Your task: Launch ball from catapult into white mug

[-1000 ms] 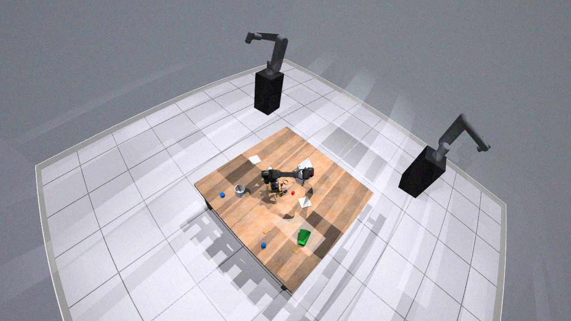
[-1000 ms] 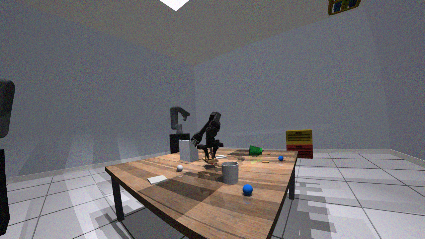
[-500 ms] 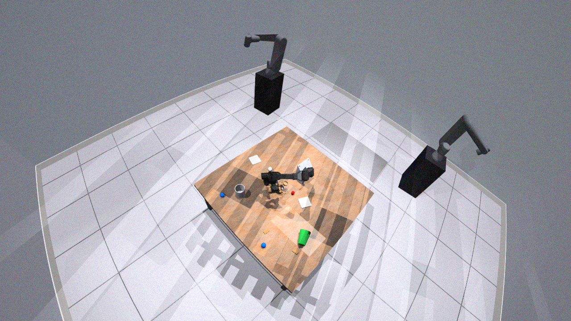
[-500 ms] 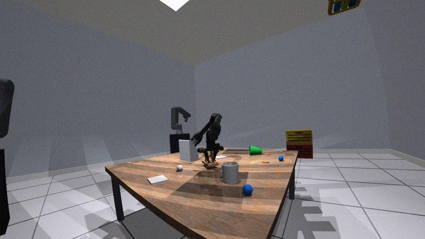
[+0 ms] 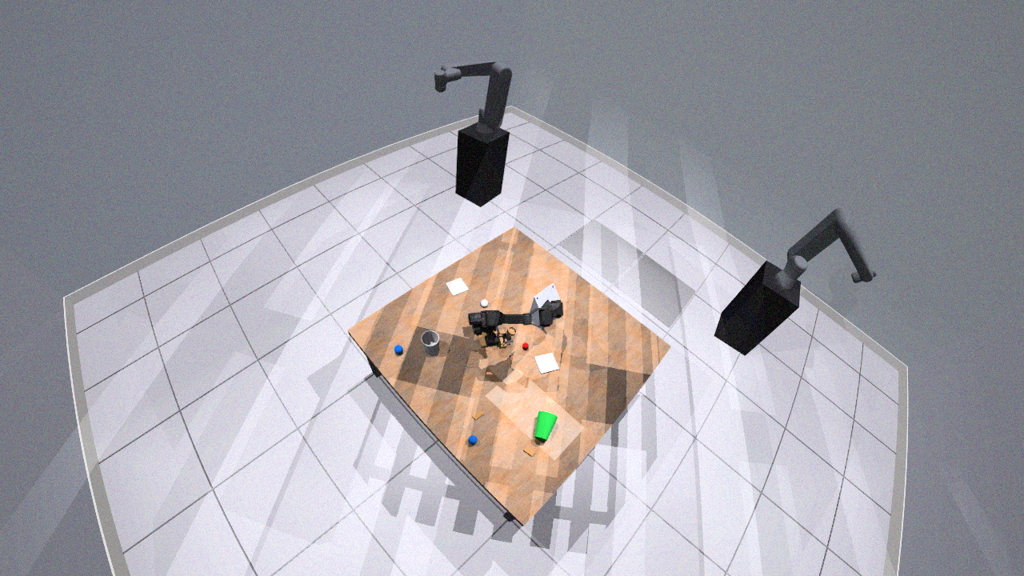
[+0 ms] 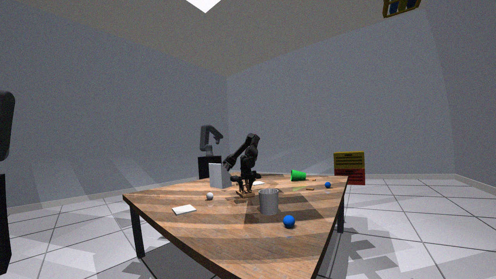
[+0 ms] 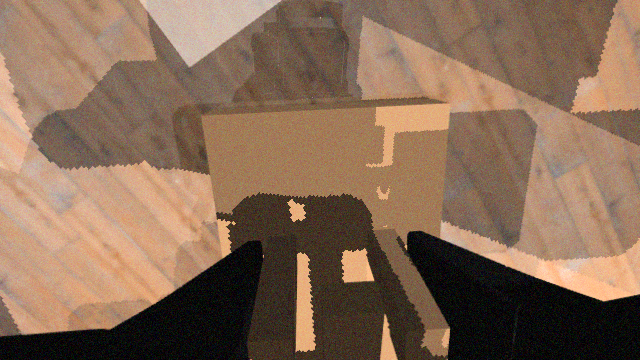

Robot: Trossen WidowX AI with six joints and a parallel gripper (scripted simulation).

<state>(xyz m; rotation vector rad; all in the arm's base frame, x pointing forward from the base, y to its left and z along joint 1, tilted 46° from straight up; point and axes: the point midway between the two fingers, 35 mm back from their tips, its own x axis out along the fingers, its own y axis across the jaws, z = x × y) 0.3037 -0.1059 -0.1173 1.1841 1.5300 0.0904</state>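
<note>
My gripper tip is 180 mm to the right of the red ball, 90 mm past it and 20 mm above it. From my gripper tip the other things lie so: catapult: 60 mm to the left, 40 mm behind, 20 mm above; whitish-grey mug: 230 mm ahead, 190 mm to the right; white ball: 170 mm behind, 150 mm to the right, 10 mm below.
</note>
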